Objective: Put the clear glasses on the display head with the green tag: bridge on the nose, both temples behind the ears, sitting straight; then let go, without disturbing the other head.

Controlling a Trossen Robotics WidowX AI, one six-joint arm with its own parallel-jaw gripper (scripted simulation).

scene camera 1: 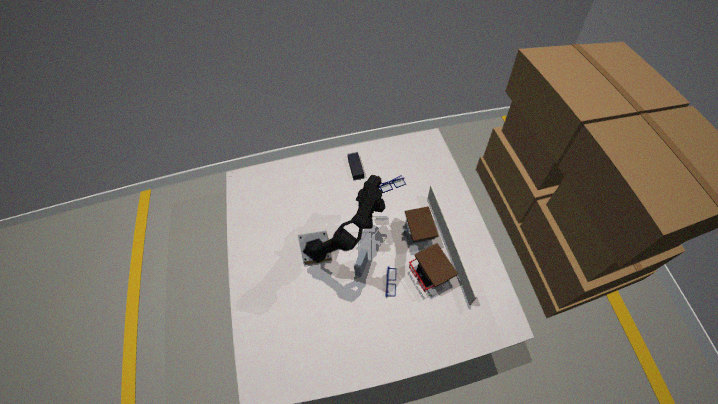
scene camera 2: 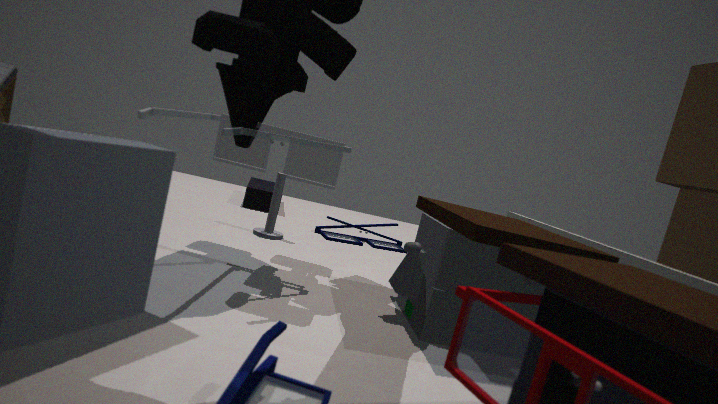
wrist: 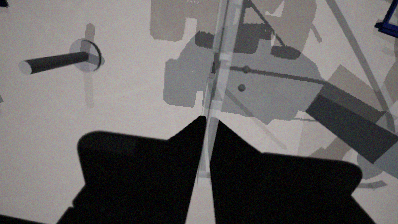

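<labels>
There's a small post, and (wrist: 83, 54) and (scene camera 2: 271, 228) are the same spot on it.
</labels>
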